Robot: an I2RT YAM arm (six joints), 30 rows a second.
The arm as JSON. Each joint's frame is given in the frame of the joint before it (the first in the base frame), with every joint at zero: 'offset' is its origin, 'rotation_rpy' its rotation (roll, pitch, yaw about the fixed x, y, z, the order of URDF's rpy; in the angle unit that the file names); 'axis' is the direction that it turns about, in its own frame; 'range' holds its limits. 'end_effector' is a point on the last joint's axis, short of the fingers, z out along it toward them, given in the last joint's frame.
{
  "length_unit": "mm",
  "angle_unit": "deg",
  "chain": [
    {
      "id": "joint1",
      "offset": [
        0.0,
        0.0,
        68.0
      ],
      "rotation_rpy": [
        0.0,
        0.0,
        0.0
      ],
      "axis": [
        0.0,
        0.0,
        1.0
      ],
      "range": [
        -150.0,
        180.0
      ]
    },
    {
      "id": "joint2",
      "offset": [
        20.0,
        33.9,
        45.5
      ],
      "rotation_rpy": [
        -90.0,
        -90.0,
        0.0
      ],
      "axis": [
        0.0,
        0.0,
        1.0
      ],
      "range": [
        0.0,
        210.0
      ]
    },
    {
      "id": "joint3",
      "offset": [
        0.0,
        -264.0,
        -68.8
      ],
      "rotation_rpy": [
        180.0,
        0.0,
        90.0
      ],
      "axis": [
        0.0,
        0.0,
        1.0
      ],
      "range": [
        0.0,
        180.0
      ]
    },
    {
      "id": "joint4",
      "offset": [
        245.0,
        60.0,
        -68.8
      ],
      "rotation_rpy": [
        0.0,
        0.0,
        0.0
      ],
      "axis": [
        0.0,
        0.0,
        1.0
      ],
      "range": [
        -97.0,
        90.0
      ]
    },
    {
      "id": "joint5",
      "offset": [
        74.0,
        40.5,
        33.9
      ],
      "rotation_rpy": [
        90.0,
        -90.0,
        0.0
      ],
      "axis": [
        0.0,
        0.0,
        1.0
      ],
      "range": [
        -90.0,
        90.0
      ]
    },
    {
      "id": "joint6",
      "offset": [
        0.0,
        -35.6,
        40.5
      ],
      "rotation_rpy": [
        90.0,
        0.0,
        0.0
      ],
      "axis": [
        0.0,
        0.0,
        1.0
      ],
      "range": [
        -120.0,
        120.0
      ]
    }
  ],
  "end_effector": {
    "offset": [
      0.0,
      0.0,
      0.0
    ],
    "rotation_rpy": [
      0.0,
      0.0,
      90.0
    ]
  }
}
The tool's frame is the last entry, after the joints.
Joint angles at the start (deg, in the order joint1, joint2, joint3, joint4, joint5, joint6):
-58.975, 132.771, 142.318, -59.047, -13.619, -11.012
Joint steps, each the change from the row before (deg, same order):
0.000, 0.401, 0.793, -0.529, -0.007, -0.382
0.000, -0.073, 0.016, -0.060, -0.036, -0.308
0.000, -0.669, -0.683, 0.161, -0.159, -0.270
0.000, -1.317, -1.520, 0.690, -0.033, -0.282
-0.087, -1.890, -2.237, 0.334, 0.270, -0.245
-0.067, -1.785, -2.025, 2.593, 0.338, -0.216
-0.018, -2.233, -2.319, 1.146, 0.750, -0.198
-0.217, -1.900, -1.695, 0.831, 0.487, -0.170
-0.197, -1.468, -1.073, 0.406, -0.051, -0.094
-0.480, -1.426, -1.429, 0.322, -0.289, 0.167
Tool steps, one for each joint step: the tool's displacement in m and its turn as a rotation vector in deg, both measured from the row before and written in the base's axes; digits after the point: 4 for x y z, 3 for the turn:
0.0002, -0.0004, 0.0002, -0.081, 0.226, 0.287
-0.0002, 0.0003, 0.0006, -0.173, 0.090, 0.251
-0.0010, 0.0018, 0.0022, -0.206, -0.067, 0.303
-0.0018, 0.0030, 0.0038, -0.554, -0.154, 0.229
-0.0039, 0.0047, 0.0042, -0.224, 0.285, -0.085
-0.0020, 0.0019, 0.0071, -2.263, -0.898, -0.138
-0.0039, 0.0054, 0.0071, -1.294, 0.012, -0.399
-0.0049, 0.0042, 0.0071, -1.158, -0.151, -0.443
-0.0041, 0.0038, 0.0063, -0.722, -0.391, -0.096
-0.0058, 0.0026, 0.0038, -0.086, -0.417, -0.383

